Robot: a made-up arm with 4 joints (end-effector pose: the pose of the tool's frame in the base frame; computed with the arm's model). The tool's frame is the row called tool.
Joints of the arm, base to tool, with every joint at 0 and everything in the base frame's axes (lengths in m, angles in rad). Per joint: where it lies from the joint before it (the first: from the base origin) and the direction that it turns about. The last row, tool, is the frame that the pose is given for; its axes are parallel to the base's.
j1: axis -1 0 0 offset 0 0 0.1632
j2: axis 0 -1 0 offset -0.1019 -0.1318 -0.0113
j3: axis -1 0 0 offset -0.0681 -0.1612 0.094
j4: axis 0 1 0 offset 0.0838 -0.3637 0.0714
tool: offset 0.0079 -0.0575 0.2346
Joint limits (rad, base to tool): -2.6..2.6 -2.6..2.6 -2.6..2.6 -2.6..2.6
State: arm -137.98 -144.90 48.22 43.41
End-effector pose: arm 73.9 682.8 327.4 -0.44 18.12 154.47
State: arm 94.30 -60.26 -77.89 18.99
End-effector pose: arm -275.6 -174.6 843.8 -14.70 14.67 -64.94
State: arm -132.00 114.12 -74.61 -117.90
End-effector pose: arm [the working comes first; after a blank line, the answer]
Working (the frame after each row of the table, in the pose's form):
after j1: 0.0 0.0 163.2 132.00 0.00 0.00
after j2: -101.9 96.6 72.8 69.80 37.64 -121.07
after j3: -159.9 279.2 20.3 144.41 37.64 -121.07
after j4: 108.6 232.3 -244.5 28.72 16.46 91.36

270.4 294.2 -75.9 28.72 16.46 91.36
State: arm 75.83 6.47 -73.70 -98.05
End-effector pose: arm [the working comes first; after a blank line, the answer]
Working (the frame after each row of the table, in the pose's form):
after j1: 0.0 0.0 163.2 -75.83 0.00 0.00
after j2: -101.9 -43.2 288.2 -75.92 -1.58 6.27
after j3: -180.2 0.4 465.5 -2.22 -1.58 6.27
after j4: -59.8 -349.2 553.2 -166.98 -80.12 173.38

-284.7 -432.7 524.0 -166.98 -80.12 173.38
